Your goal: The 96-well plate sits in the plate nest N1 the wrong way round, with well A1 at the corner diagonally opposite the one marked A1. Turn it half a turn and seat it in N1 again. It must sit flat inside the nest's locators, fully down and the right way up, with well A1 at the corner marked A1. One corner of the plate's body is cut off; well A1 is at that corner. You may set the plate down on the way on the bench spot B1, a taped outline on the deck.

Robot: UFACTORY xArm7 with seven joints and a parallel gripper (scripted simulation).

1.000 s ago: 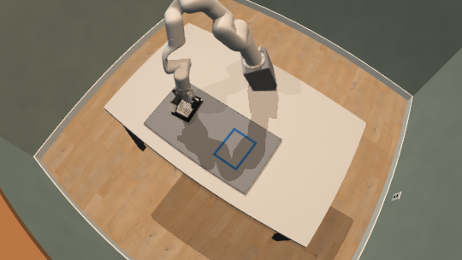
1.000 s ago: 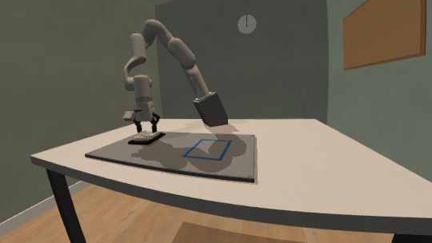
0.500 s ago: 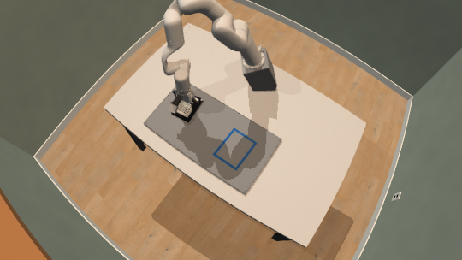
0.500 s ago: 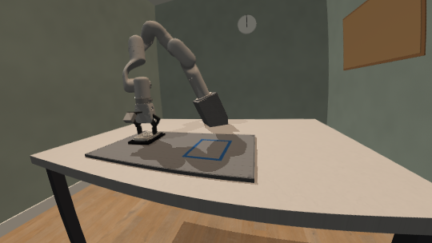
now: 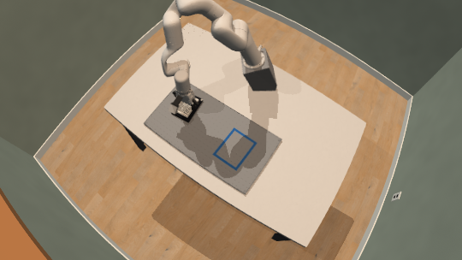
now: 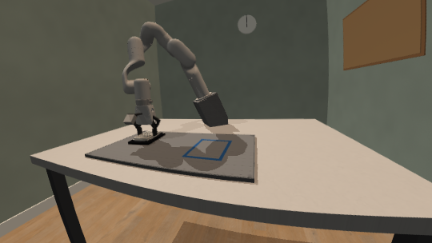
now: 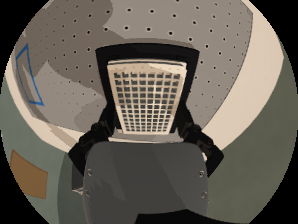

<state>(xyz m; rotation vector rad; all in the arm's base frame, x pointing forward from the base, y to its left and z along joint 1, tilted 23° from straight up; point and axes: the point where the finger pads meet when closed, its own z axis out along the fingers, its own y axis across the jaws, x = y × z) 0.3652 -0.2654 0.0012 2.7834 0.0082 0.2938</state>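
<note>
The white 96-well plate is 1 cm below my hand. Round my hand: black plate nest N1: 2 cm below.
</note>
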